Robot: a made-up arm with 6 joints.
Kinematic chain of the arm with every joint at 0, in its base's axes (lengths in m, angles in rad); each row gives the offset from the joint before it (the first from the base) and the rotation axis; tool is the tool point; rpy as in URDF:
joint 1: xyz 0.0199 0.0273 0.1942 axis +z
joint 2: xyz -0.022 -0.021 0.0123 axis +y
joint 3: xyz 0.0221 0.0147 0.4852 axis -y
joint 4: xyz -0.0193 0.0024 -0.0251 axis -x
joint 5: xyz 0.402 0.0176 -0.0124 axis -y
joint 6: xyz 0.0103 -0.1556 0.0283 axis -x
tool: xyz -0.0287 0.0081 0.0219 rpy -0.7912 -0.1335 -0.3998
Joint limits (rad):
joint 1: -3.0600..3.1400
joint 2: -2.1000..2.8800
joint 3: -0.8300..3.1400
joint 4: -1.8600..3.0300
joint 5: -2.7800..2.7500
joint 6: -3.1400..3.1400
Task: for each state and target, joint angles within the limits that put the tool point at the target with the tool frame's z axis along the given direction. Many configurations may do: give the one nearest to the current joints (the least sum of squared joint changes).
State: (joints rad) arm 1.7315 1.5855 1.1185 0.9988 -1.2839 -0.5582
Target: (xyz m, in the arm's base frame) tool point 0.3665 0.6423 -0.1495 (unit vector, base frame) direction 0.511 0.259 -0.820
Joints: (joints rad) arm 1.2238 1.5016 0.3083 0.7154 -1.5730 -1.1488
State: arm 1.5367 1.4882 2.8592 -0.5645 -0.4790 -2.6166
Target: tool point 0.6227 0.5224 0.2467 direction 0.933 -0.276 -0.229
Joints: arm 0.8934 1.8482 2.5409 -0.2798 -0.4752 -2.4220
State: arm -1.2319 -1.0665 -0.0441 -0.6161 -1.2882 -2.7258
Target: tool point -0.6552 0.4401 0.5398 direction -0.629 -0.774 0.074
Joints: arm -0.7538 -1.5259 0.7946 0.0941 -1.3158 -2.3971
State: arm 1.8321 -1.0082 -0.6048 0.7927 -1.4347 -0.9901
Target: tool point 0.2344 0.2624 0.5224 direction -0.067 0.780 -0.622
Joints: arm 1.2363 -0.2273 -0.7086 0.4193 -1.4403 -0.3825
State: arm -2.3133 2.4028 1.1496 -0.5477 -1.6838 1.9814
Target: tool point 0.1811 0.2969 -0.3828 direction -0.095 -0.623 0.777
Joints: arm -2.4391 2.8791 0.3066 -0.7598 -1.1511 2.3338
